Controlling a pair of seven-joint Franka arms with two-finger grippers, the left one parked.
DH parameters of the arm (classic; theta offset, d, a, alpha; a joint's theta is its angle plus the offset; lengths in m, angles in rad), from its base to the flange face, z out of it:
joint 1: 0 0.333 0 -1.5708
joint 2: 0 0 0 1.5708
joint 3: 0 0.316 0.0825 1.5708
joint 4: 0 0 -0.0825 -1.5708
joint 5: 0 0.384 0 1.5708
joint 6: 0 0 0.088 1.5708
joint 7: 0 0.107 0 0
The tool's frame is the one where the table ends.
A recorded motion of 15 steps. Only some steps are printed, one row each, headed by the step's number.
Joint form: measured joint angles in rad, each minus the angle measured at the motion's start. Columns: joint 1, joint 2, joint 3, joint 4, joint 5, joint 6, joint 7.
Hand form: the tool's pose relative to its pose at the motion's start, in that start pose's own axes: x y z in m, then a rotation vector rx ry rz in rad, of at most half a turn. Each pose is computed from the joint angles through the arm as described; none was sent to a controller.
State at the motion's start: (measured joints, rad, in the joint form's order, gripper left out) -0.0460 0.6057 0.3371 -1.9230 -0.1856 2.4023 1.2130
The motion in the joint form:
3: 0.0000 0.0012 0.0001 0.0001 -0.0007 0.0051 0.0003
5: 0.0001 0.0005 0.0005 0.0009 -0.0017 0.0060 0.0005
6: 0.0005 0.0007 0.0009 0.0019 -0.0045 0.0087 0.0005
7: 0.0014 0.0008 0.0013 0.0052 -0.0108 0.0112 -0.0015
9: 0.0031 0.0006 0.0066 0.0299 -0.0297 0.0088 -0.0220
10: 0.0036 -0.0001 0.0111 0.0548 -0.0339 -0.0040 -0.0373
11: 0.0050 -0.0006 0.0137 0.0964 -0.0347 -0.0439 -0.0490
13: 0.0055 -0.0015 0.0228 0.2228 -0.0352 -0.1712 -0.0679
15: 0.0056 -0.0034 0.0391 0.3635 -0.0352 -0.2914 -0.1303
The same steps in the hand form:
3: 0.0001 -0.0005 0.0002 0.0039 0.0014 -0.0002
5: 0.0001 -0.0010 -0.0006 0.0058 0.0031 -0.0012
6: 0.0000 -0.0017 -0.0012 0.0085 0.0060 -0.0039
7: 0.0000 -0.0032 -0.0027 0.0122 0.0122 -0.0114
9: 0.0013 -0.0115 -0.0130 0.0284 0.0337 -0.0488
10: 0.0032 -0.0181 -0.0229 0.0385 0.0432 -0.0680
11: 0.0078 -0.0257 -0.0372 0.0376 0.0497 -0.0775
13: 0.0215 -0.0439 -0.0822 0.0309 0.0629 -0.0838
15: 0.0315 -0.0615 -0.1383 0.0458 0.0819 -0.1348

